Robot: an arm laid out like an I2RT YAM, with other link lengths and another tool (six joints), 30 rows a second.
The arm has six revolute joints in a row. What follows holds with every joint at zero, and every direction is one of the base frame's. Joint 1 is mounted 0.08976 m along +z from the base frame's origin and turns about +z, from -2.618 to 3.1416 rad. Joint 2 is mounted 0.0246 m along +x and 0.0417 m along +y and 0.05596 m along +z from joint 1 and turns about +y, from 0 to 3.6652 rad. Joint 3 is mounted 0.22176 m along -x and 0.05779 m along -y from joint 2 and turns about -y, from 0 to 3.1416 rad. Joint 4 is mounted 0.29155 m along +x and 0.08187 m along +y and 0.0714 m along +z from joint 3 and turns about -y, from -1.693 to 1.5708 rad. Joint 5 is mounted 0.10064 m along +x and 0.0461 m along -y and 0.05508 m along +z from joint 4 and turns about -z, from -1.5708 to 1.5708 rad. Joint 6 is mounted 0.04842 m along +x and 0.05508 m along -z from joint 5 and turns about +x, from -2.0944 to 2.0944 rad. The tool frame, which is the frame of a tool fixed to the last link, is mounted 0.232 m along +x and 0.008 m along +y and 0.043 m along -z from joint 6; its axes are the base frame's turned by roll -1.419, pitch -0.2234 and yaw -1.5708 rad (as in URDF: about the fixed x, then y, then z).
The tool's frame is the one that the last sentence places.
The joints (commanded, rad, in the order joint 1, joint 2, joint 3, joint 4, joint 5, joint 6), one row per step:
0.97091 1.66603 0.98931 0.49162 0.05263 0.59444
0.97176 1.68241 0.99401 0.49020 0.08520 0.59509
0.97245 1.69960 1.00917 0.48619 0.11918 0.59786
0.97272 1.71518 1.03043 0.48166 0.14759 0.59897
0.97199 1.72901 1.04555 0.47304 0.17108 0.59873
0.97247 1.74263 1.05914 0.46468 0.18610 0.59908
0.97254 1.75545 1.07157 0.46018 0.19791 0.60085
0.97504 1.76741 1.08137 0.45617 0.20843 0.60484
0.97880 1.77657 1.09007 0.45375 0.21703 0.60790
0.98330 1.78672 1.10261 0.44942 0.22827 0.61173
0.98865 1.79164 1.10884 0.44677 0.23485 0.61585
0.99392 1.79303 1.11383 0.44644 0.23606 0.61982
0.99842 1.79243 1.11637 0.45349 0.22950 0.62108
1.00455 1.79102 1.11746 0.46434 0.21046 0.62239
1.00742 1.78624 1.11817 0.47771 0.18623 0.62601
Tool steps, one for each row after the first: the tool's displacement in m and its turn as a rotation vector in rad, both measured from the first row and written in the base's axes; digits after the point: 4 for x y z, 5 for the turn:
0.0077 -0.0039 -0.0084 -0.01392 0.00277 -0.03125
0.0168 -0.0066 -0.0116 -0.02093 0.00275 -0.06441
0.0256 -0.0076 -0.0100 -0.02230 -0.00159 -0.09224
0.0326 -0.0099 -0.0128 -0.03126 -0.00177 -0.11590
0.0368 -0.0106 -0.0163 -0.03989 0.00029 -0.13013
0.0406 -0.0108 -0.0186 -0.04427 0.00207 -0.14193
0.0423 -0.0103 -0.0217 -0.04819 0.00620 -0.15047
0.0428 -0.0089 -0.0232 -0.04965 0.00826 -0.15572
0.0438 -0.0071 -0.0235 -0.05007 0.00987 -0.16298
0.0426 -0.0052 -0.0237 -0.04927 0.01219 -0.16490
0.0404 -0.0022 -0.0215 -0.04394 0.01316 -0.16166
0.0371 0.0020 -0.0169 -0.03349 0.01031 -0.15105
0.0300 0.0091 -0.0114 -0.01907 0.00813 -0.12656
0.0237 0.0158 -0.0027 0.00199 0.00573 -0.10059

